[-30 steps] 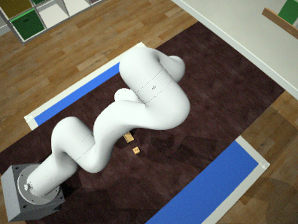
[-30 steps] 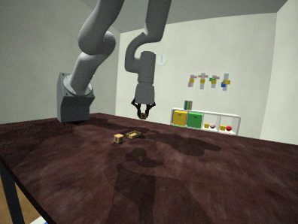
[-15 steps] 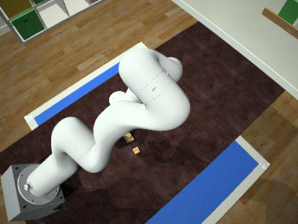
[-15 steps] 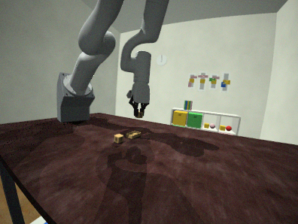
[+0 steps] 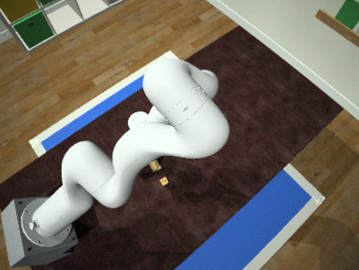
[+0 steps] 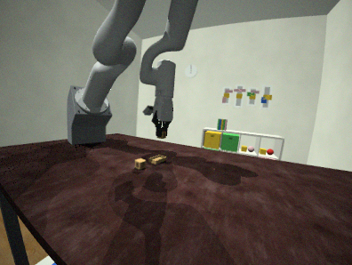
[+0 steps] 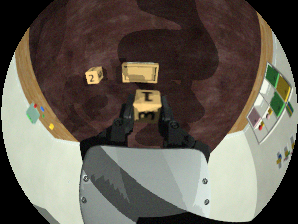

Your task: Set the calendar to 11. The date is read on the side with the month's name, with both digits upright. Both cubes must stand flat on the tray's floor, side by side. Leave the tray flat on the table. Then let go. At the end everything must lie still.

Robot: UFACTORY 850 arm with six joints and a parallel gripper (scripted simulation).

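My gripper is now 130 mm above the wooden tray and 20 mm to the left of it. The rest, counted from my hand: cube (10 mm below).
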